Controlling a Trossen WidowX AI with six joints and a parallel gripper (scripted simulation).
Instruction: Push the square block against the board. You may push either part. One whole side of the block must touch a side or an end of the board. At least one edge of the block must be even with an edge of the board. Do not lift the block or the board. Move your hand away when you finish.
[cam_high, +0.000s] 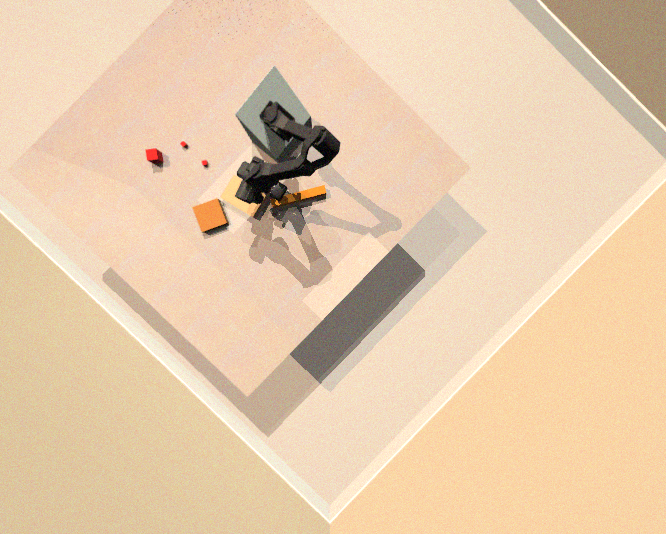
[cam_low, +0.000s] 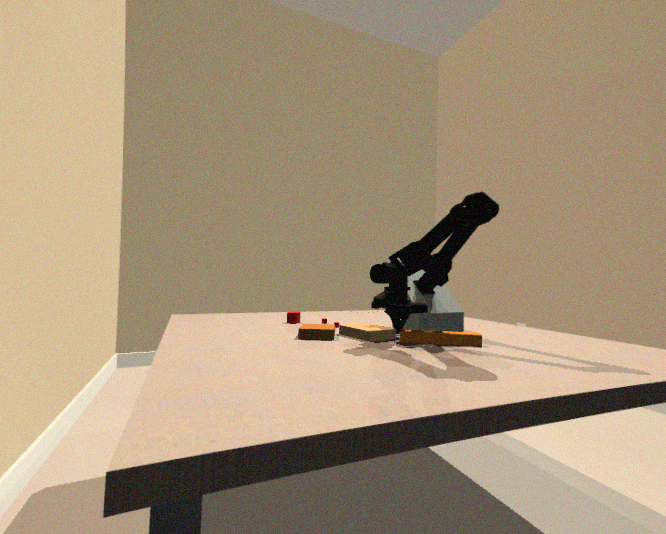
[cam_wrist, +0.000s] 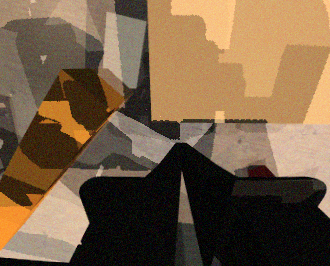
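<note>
The tan block lies 80 mm ahead of my gripper tip, 50 mm to the right of it and 10 mm above it. From my gripper tip the other things lie so: orange square block 220 mm ahead, 110 mm to the right, 10 mm above; orange board 40 mm behind, 130 mm to the left, 10 mm above; red cube 170 mm ahead, 420 mm to the right, 10 mm above.
</note>
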